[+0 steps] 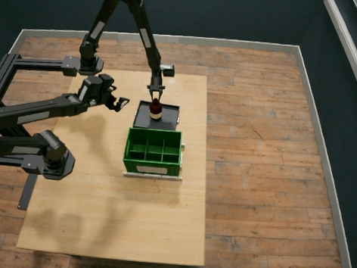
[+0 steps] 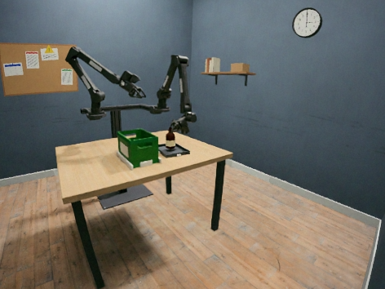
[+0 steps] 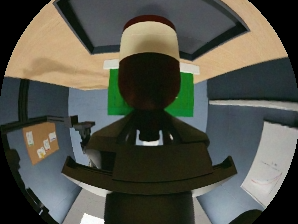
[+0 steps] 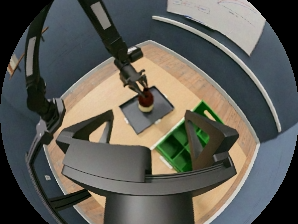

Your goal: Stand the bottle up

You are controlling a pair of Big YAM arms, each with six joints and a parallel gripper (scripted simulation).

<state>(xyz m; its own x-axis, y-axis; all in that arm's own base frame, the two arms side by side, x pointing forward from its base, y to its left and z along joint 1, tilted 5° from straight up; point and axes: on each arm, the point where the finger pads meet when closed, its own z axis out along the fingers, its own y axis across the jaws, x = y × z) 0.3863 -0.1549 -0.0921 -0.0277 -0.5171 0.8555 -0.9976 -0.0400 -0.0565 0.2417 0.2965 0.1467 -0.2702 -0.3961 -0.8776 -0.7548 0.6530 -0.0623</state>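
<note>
My left gripper is now 140 mm above the tray. Also, from my left hand: bottle: 50 mm below; then green crate: 20 mm ahead, 280 mm to the right, 70 mm below.
</note>
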